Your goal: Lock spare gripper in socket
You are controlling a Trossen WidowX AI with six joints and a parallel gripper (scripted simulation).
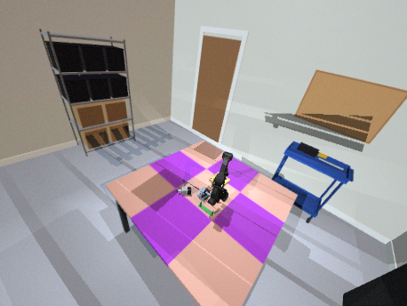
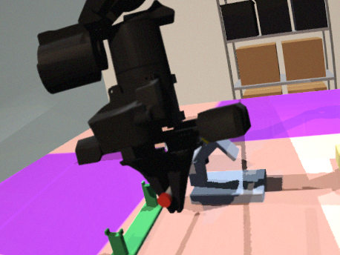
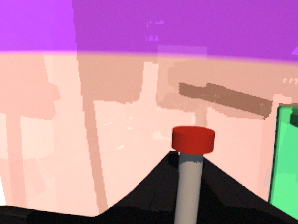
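Now: the green cradle 80 mm ahead of my gripper tip, 40 mm to the right of it and 40 mm below it. From my gripper tip the other things lie so: spare gripper: 290 mm to the right, 100 mm ahead, 30 mm below; mount: 160 mm to the right, 10 mm below.
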